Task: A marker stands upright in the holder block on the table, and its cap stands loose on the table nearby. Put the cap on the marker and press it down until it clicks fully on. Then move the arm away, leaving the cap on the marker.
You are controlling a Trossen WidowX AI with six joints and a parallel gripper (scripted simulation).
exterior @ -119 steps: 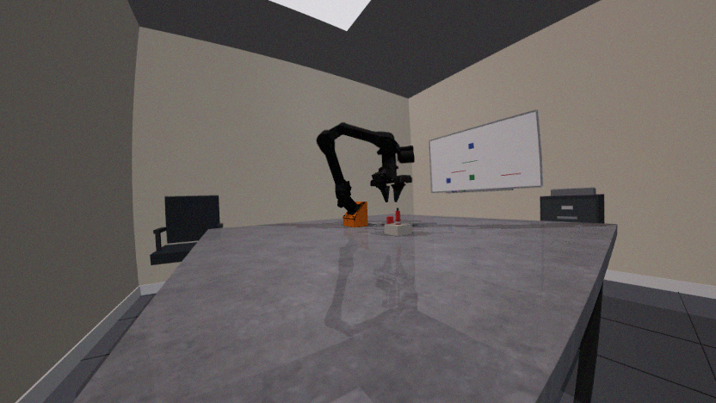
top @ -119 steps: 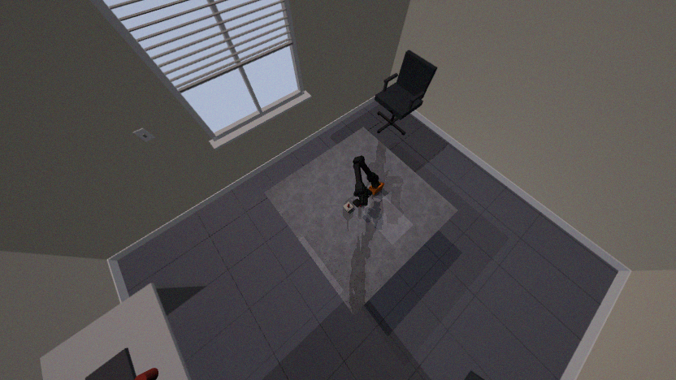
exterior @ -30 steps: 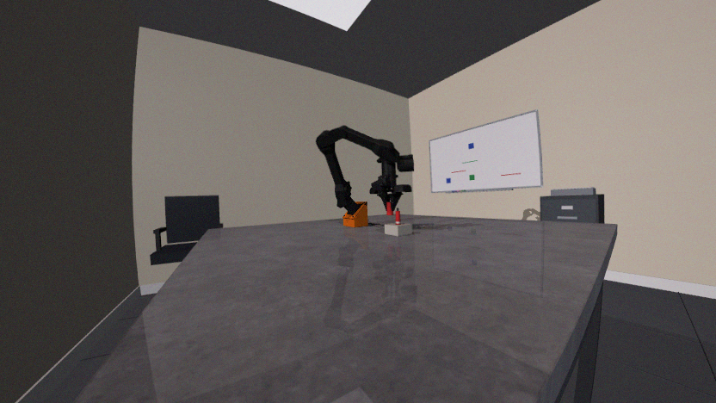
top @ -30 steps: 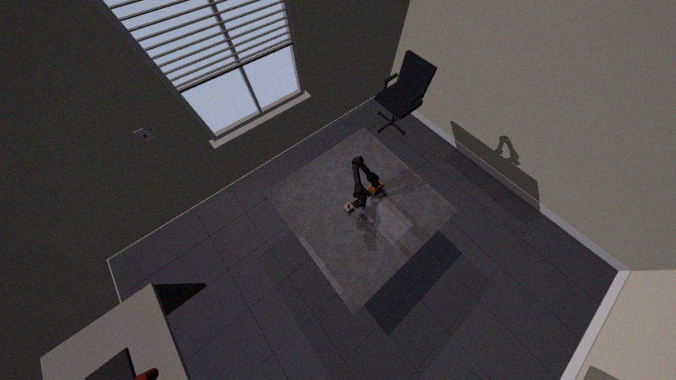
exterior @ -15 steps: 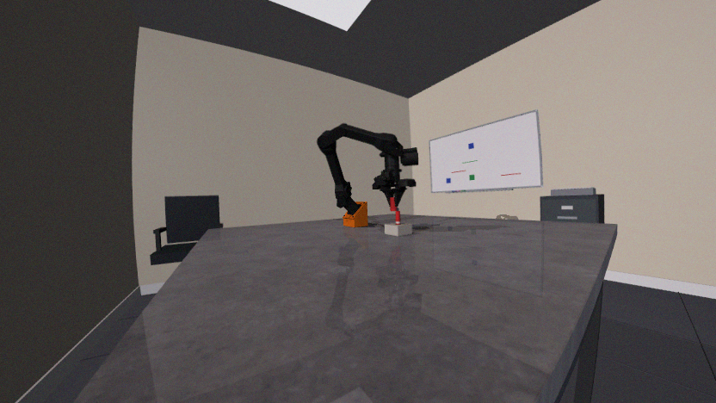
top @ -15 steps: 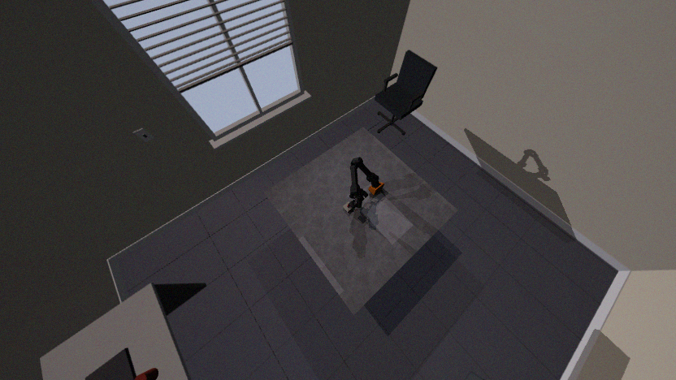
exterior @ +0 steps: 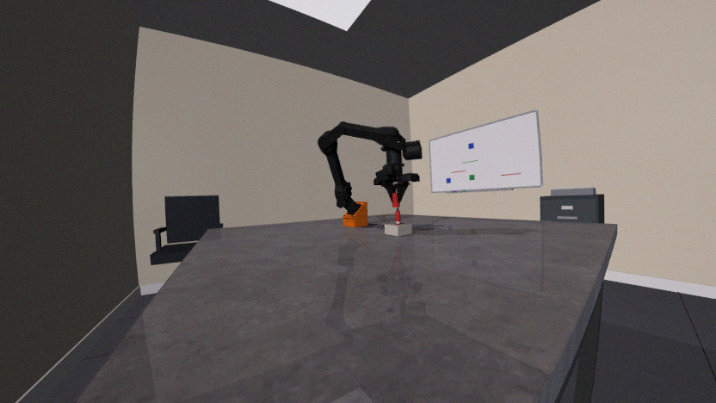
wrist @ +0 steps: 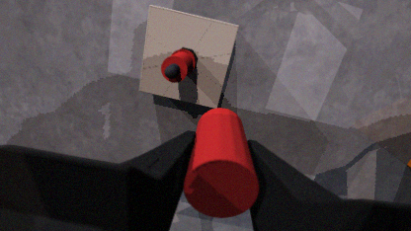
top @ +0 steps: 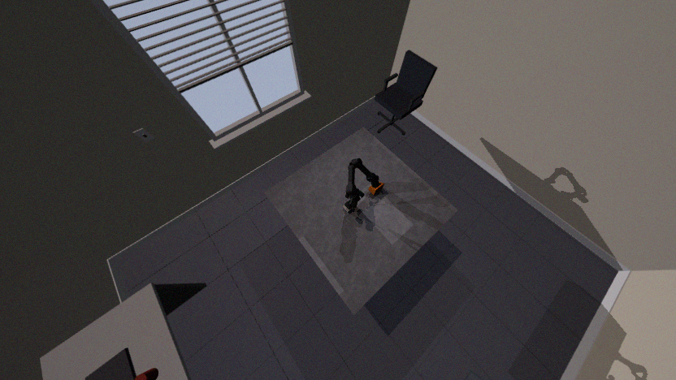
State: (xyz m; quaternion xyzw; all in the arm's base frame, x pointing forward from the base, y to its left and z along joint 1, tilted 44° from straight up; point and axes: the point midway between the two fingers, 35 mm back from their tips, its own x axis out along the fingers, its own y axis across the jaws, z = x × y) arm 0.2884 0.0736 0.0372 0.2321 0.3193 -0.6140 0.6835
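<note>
The holder block is 9 cm below my gripper tip, 4 cm ahead of it and 2 cm to the right of it. Also, from my gripper tip: red cap (1 cm above).
</note>
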